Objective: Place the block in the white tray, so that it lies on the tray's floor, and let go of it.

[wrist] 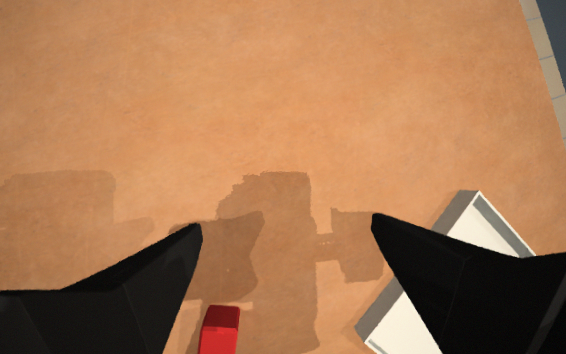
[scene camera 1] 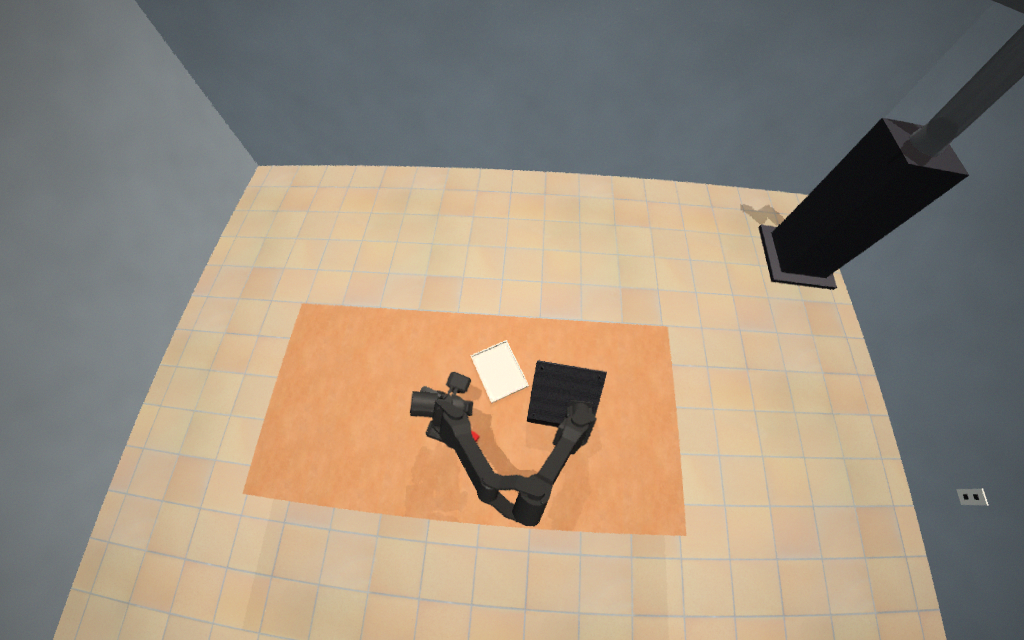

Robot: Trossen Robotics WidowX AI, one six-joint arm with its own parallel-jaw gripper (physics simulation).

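Pixels of known places: gripper, between the fingertips: (wrist: 288, 226); arm's base, origin of its link: (scene camera 1: 579, 411).
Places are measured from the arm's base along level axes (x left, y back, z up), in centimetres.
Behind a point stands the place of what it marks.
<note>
The red block (scene camera 1: 474, 436) @(x 9.2, y -29.1, z -10.4 cm) (wrist: 219, 335) @(x 8.5, y -31.3, z -10.3 cm) lies on the orange tabletop, apart from the tray. The arm partly covers it in the scene view, and the bottom edge cuts it off in the wrist view. The white tray (scene camera 1: 499, 371) @(x -12.5, y -24.6, z -13.2 cm) (wrist: 475, 230) @(x -16.8, y -30.2, z -13.2 cm) lies upright on the tabletop; the right finger hides part of it in the wrist view. My gripper (wrist: 288, 226) @(x 2.1, y -38.4, z -5.9 cm) is open and empty, above the tabletop to the left of the tray in the scene view. In the wrist view the block shows low down, close beside the left finger. The fingertips are hard to make out in the scene view.
The arm's black base plate (scene camera 1: 570, 377) @(x -7.2, y -4.0, z 7.2 cm) lies on the orange tabletop (scene camera 1: 339, 392) @(x 1.2, y -76.0, z -13.5 cm), just right of the tray. The arm's elbow (scene camera 1: 530, 486) @(x 20.7, y -12.9, z 28.3 cm) is near the front edge. A black pillar (scene camera 1: 860, 203) stands at the back right, away from the table.
</note>
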